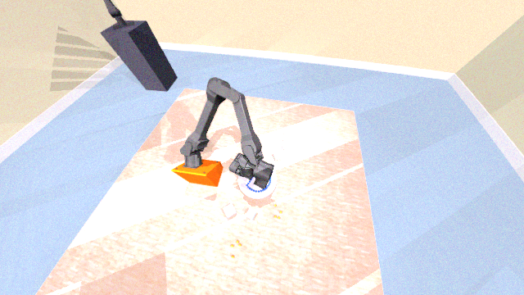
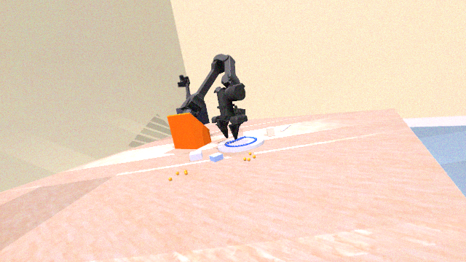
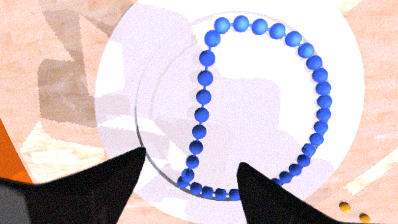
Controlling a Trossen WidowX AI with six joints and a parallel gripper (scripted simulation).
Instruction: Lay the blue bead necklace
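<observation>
Now: the round white bead board 3 cm ahead of my gripper tip, 2 cm below it and 1 cm to the left of it. Also, from my gripper tip: white block (15 cm to the right, 7 cm behind, 2 cm below); then light blue cube (16 cm to the right, 3 cm ahead, 2 cm below); then beige cube (15 cm to the left, 12 cm ahead, 1 cm below).
</observation>
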